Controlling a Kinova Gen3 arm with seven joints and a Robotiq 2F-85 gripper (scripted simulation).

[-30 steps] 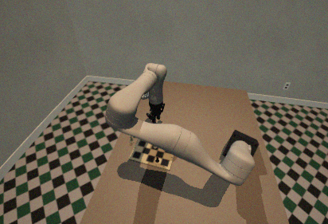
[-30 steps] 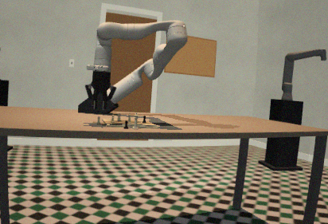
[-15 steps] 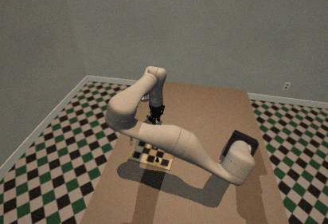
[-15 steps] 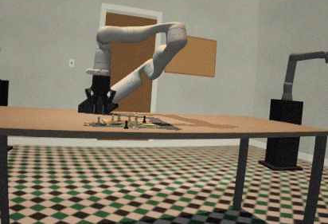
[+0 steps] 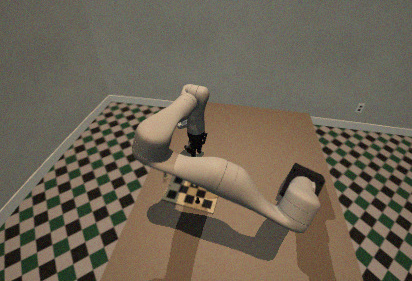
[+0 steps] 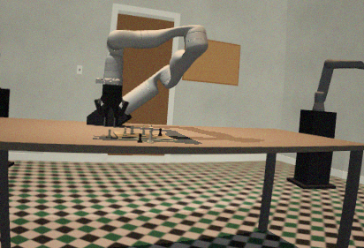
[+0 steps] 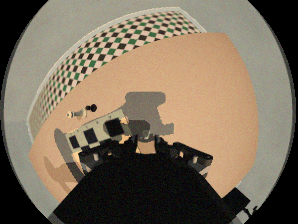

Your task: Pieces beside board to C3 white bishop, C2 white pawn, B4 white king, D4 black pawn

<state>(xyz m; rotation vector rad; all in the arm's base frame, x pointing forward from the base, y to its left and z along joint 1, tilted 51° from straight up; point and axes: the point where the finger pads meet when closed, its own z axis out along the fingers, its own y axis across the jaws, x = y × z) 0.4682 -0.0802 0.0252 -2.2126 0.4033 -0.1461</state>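
Now: hand 6 cm past the chessboard, 13 cm to the right of it and 5 cm above it.
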